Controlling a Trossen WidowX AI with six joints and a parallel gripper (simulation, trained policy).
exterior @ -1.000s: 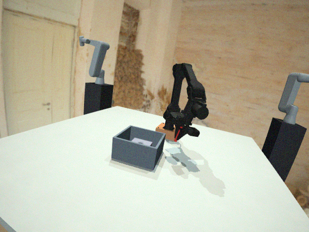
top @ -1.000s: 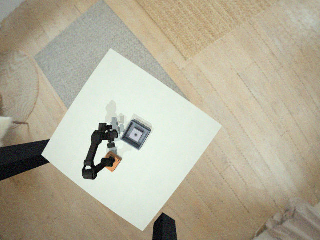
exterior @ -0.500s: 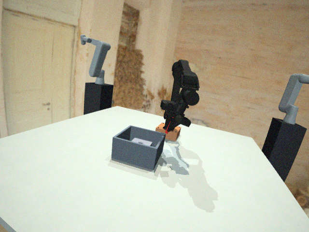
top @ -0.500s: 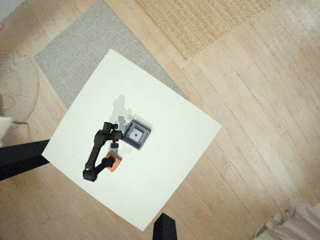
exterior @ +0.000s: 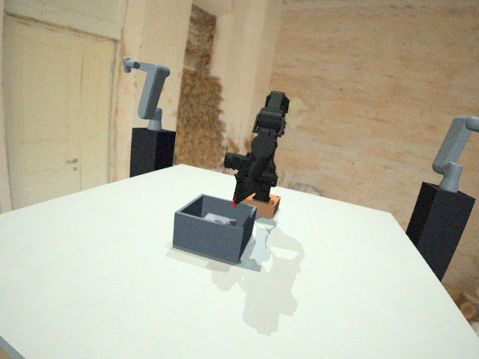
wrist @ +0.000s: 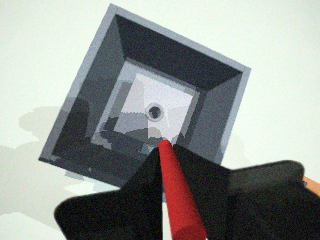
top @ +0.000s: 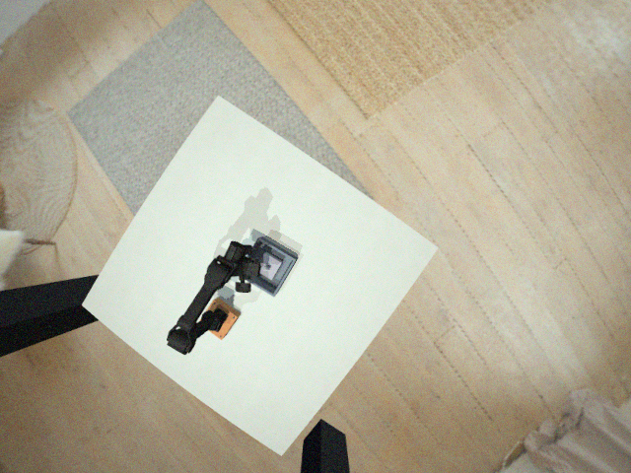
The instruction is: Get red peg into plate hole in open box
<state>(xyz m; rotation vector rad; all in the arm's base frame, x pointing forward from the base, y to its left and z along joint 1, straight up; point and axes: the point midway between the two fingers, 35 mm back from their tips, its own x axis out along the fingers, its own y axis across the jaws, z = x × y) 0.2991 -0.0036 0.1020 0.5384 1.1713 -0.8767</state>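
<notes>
The red peg is 10 mm to the left of my gripper tip and 30 mm above it. Also, from my gripper tip: grey box (20 mm ahead, 30 mm to the right, 100 mm below); pale plate (20 mm ahead, 30 mm to the right, 80 mm below).
</notes>
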